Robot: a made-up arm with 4 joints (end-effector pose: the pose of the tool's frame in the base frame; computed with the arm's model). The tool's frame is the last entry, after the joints.
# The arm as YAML. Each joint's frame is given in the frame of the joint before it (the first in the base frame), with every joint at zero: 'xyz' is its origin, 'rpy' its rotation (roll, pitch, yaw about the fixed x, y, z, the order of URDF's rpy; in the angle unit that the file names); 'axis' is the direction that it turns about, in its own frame. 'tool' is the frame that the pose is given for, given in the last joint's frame.
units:
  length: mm
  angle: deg
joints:
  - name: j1
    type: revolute
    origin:
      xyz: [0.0, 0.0, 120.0]
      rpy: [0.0, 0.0, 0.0]
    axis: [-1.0, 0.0, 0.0]
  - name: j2
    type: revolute
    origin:
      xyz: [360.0, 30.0, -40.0]
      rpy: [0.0, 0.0, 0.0]
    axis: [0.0, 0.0, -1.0]
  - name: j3
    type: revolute
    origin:
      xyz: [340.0, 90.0, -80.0]
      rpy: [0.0, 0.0, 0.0]
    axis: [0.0, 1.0, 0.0]
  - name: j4
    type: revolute
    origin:
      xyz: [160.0, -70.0, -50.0]
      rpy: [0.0, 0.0, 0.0]
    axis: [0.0, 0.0, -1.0]
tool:
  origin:
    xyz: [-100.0, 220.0, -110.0]
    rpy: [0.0, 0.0, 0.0]
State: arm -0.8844 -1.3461 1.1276 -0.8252
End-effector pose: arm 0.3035 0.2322 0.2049 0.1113 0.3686 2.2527
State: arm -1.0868 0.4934 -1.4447 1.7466
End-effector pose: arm 0.8808 -0.2961 0.0958 1.4987 -0.3269 -2.5581
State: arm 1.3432 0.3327 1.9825 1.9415
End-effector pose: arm 0.4019 -0.4013 -0.0253 1.7241 -0.4066 2.1025
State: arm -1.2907 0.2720 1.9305 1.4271
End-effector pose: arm 0.4605 0.4318 0.1604 -0.3111 1.8950 0.1709
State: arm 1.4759 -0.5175 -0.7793 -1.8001
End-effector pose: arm 0.7967 -0.2423 -0.0357 -1.2187 1.0076 2.4293
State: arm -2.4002 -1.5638 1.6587 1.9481
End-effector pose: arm 0.3291 0.2120 0.6116 0.7312 0.1462 -0.3566
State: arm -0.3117 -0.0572 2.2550 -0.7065
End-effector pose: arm 0.6058 0.1505 0.1966 0.8980 2.1281 0.7538
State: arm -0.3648 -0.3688 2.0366 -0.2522
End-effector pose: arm 0.4653 0.2943 0.1729 0.1012 1.9503 0.7540
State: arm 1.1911 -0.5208 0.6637 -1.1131
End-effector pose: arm 0.5000 -0.1292 -0.0845 -0.6620 1.5012 0.9217
